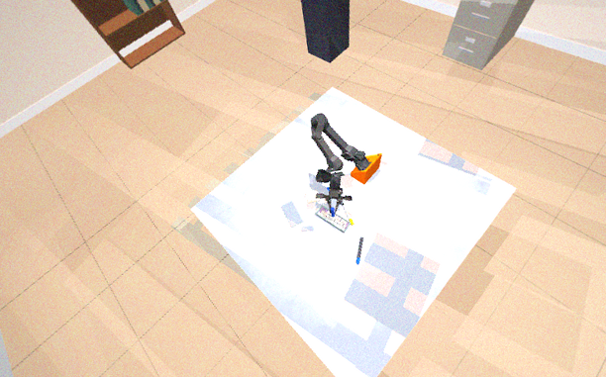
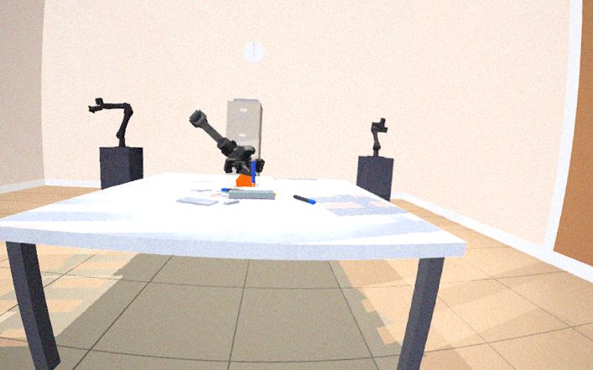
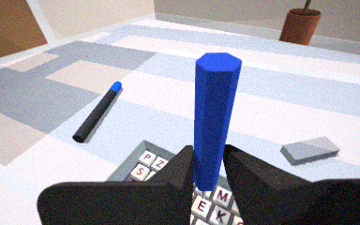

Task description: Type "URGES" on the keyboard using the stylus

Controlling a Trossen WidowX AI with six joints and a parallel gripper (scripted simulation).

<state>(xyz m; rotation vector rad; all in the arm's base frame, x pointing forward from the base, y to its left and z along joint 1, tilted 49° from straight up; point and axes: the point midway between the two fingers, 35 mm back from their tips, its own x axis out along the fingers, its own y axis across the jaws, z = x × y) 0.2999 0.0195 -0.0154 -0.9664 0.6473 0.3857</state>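
Right now my gripper tip is 7 cm past the yellow pen, 5 cm to the right of it and 9 cm above it. The rest, counted from my gripper tip: blue stylus: 2 cm below; grey block: 13 cm ahead, 7 cm to the right, 9 cm below.
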